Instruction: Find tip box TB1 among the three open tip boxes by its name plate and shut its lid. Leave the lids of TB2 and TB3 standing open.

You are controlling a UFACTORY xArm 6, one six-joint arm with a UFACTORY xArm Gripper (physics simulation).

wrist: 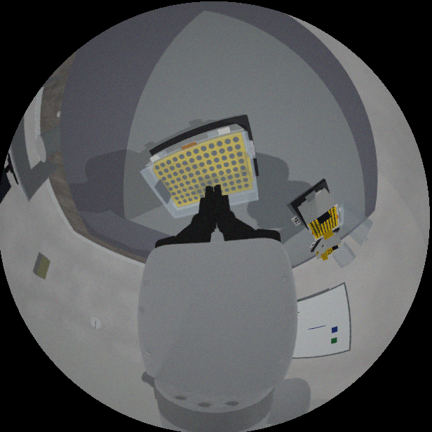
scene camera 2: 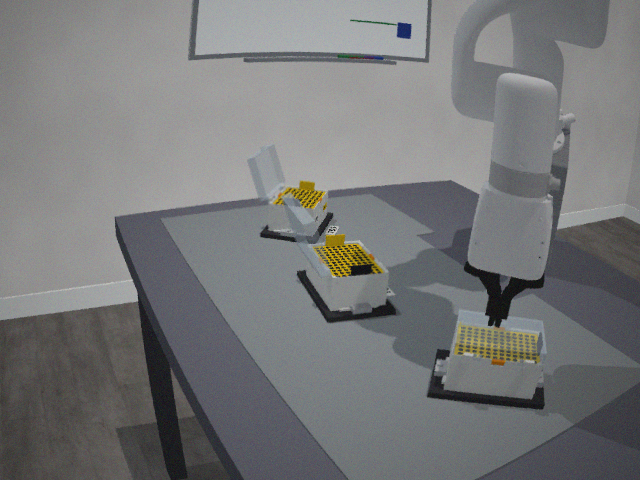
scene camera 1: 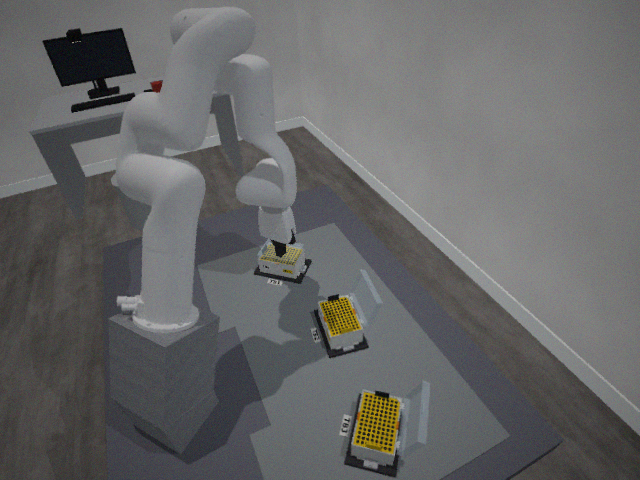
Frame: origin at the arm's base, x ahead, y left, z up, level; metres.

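Where they show: gripper, fingertip midpoint: [scene camera 2: 495, 322] [scene camera 1: 281, 254]; arm's base, link origin: [scene camera 1: 166, 317].
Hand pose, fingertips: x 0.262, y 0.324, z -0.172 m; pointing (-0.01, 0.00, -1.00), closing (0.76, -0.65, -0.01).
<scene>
Things, the pixels of their top centre, and the offset from my fingertips. Level surfaces: height alone.
- Tip box TB1, top centre: [scene camera 2: 502, 326] [scene camera 1: 279, 252] dx -0.005, dy +0.012, dz -0.001 m
- TB3, top centre: [scene camera 2: 300, 189] [scene camera 1: 378, 417] dx +0.117, dy -0.541, dz -0.004 m
- grey mat, surface height: dz -0.078 m
- dark table, surface height: dz -0.081 m
Tip box TB1 [scene camera 1: 279, 269] [scene camera 2: 491, 378] [wrist: 200, 170] stands nearest the gripper, with its name plate [scene camera 1: 275, 282] beside it in scene camera 1. Its clear lid [scene camera 2: 470, 317] [wrist: 176, 212] lies down over the yellow rack and looks level. My gripper [scene camera 1: 280, 254] [scene camera 2: 494, 324] [wrist: 214, 194] is shut and empty, fingertips pointing down at the lid's top near one long edge; whether they touch it I cannot tell. TB2 [scene camera 1: 341, 316] [scene camera 2: 356, 291] has its lid [scene camera 1: 371, 287] [scene camera 2: 299, 215] standing open. TB3 [scene camera 1: 377, 421] [scene camera 2: 307, 197] has its lid [scene camera 1: 423, 413] [scene camera 2: 266, 170] standing open.
All three boxes stand in black trays on a grey mat [scene camera 1: 439, 356] [scene camera 2: 258, 310] on the dark table [scene camera 2: 170, 330]. TB2 is between TB1 and TB3. The arm's pedestal [scene camera 1: 162, 382] is beside the mat. A desk with a monitor [scene camera 1: 90, 56] stands behind.
</scene>
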